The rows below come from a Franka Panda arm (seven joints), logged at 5 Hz.
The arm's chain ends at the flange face. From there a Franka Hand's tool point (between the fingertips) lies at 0.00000 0.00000 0.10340 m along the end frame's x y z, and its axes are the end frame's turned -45 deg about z.
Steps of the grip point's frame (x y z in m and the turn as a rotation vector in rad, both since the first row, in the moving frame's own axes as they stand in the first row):
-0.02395 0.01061 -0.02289 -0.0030 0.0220 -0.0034
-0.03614 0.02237 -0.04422 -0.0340 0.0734 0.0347
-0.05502 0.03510 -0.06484 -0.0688 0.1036 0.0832
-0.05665 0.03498 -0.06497 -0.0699 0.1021 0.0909
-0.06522 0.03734 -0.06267 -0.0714 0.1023 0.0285
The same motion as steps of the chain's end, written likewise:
-0.01126 0.02583 -0.02286 0.0134 0.0177 -0.0034
-0.01763 0.04411 -0.04388 0.0279 0.0759 0.0347
-0.02675 0.06574 -0.06404 0.0246 0.1219 0.0832
-0.02796 0.06657 -0.06418 0.0228 0.1216 0.0909
-0.03241 0.07459 -0.06187 0.0218 0.1228 0.0285

